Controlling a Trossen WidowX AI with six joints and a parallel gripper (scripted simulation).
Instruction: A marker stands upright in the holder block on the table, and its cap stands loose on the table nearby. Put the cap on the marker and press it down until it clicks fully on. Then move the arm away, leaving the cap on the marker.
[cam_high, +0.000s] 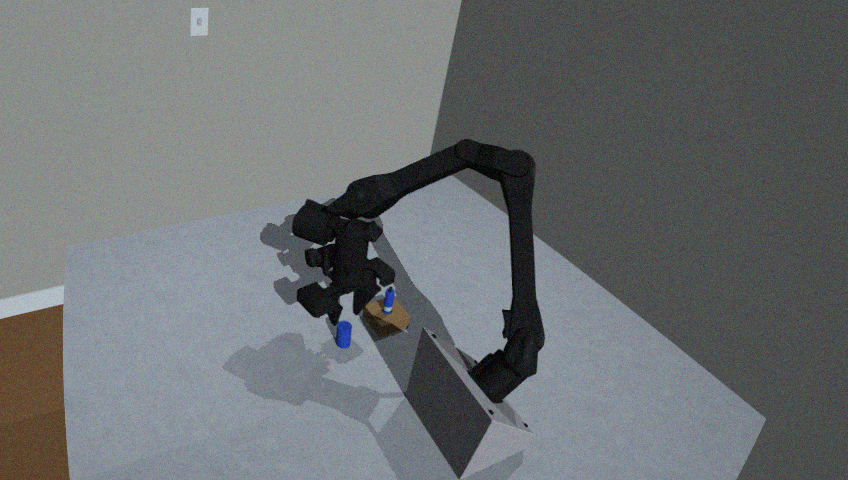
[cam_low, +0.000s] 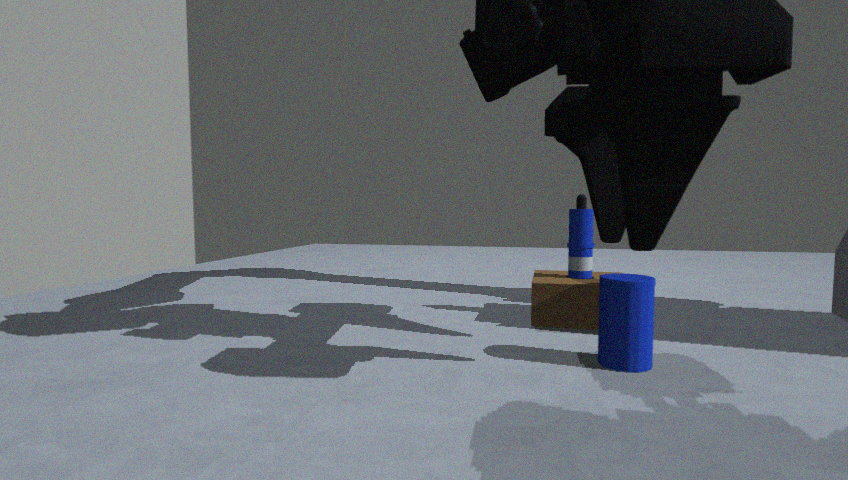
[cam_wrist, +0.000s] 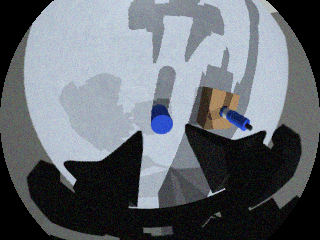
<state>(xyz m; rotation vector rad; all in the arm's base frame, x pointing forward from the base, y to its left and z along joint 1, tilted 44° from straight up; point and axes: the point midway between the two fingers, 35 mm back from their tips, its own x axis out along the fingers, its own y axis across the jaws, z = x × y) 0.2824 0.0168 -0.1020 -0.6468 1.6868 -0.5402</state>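
Now: the blue cap 4 cm below my gripper tip. Round my gripper tip: brown holder block 1 cm ahead, 11 cm to the right, 5 cm below.
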